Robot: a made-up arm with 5 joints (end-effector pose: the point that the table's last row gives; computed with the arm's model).
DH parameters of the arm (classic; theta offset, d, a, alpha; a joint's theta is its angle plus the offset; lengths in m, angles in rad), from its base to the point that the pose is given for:
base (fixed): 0 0.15 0 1.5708
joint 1: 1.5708 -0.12 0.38 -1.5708
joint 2: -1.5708 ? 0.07 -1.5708
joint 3: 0 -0.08 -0.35 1.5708
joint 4: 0.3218 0 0.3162 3.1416
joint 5: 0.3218 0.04 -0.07 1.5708
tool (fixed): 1.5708 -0.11 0 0
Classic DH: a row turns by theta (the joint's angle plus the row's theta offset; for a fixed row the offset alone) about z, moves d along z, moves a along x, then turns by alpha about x.
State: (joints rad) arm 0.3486 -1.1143 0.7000 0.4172 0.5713
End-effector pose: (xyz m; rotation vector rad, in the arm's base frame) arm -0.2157 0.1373 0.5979 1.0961 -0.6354 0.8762
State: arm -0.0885 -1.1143 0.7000 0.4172 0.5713
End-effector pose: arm -0.0058 0.1373 0.6471 1.2385 -0.2713 0.6072
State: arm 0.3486 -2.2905 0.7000 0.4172 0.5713
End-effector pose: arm -0.1971 0.0208 0.5466 2.2733 -0.9505 0.8537
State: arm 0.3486 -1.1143 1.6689 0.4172 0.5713
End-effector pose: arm -0.2657 0.0665 0.4264 0.6801 -1.0542 1.7524
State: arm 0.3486 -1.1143 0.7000 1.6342 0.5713
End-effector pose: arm -0.3970 0.1493 0.7110 -0.0079 -0.9656 0.3360
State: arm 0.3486 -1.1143 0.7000 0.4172 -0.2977
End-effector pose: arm -0.1226 0.1296 0.5403 0.3091 -0.8969 0.5003
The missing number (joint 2, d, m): -0.05
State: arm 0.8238 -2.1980 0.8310 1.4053 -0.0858
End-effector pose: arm -0.4026 -0.0976 0.3306 0.7643 -1.6019 0.0613
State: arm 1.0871 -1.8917 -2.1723 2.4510 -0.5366
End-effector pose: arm 0.2797 0.1270 0.5545 -1.2729 0.6473 1.0344
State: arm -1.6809 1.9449 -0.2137 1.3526 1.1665
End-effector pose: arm -0.0005 0.1003 -0.0316 -1.6098 0.7748 1.5375
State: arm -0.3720 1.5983 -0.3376 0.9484 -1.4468
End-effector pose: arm 0.2431 0.3741 0.4129 2.2911 0.0283 -0.0348
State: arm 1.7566 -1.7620 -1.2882 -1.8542 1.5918
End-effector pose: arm -0.4447 0.4343 0.3613 -1.2285 -0.5237 -0.1291
